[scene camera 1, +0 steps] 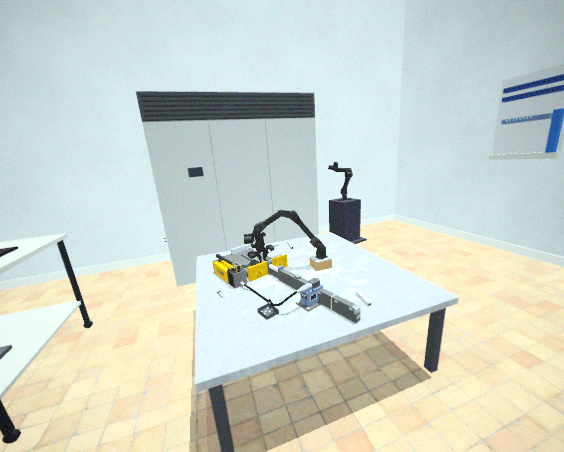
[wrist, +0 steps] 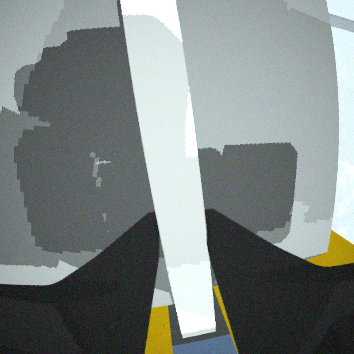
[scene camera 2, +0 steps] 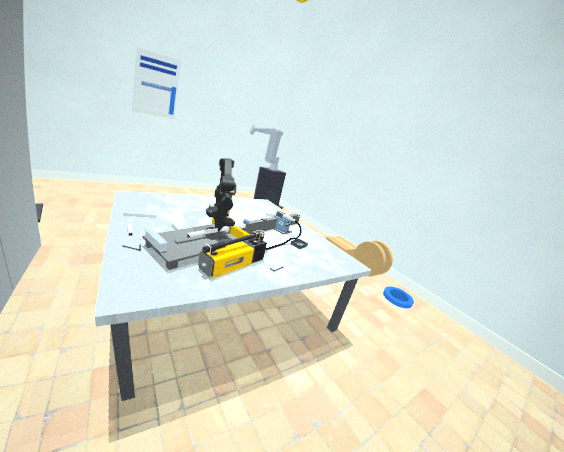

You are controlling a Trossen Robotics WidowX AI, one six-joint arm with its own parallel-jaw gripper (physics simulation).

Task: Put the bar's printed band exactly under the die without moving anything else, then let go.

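Pixels of known places: gripper, between the fingertips: (scene camera 1: 262, 261) (wrist: 180, 219) (scene camera 2: 217, 230); arm's base, origin of its link: (scene camera 1: 321, 257).
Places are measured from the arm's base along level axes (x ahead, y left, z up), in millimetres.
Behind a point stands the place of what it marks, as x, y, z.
Observation:
The long white bar (wrist: 165, 125) @(365, -255, 2) (scene camera 2: 199, 234) @(385, -326, -6) lies over the grey bed (wrist: 265, 90) @(314, -273, -18) (scene camera 2: 185, 247) @(469, -430, -18). My gripper (wrist: 180, 219) @(358, -212, -7) (scene camera 1: 265, 257) @(358, -212, -7) (scene camera 2: 223, 228) @(358, -212, -7) is shut on the bar, one black finger on each side. In the wrist view, the bar's lower end is near the gap between the yellow plates, above a dark and blue part. I cannot tell how high it is above the bed. The blue unit (scene camera 1: 309, 297) @(363, 346, -7) (scene camera 2: 283, 223) @(365, 282, -4), possibly where the die is, stands beside the dark rail, apart from the gripper. The printed band and the die cannot be made out.
Yellow plates (scene camera 1: 258, 271) @(436, -118, -21) stand near the start of the dark rail (scene camera 1: 345, 307) @(274, 509, -11). A yellow machine (scene camera 2: 232, 261) @(648, -296, -16) (scene camera 1: 222, 269) @(638, -241, 8) stands beside the bed. A black cable runs past a small dark pad (scene camera 1: 268, 311) @(553, 247, -67) (scene camera 2: 299, 243) @(543, 275, -66). A short white piece (scene camera 1: 363, 298) @(104, 466, -50) lies beyond the rail.

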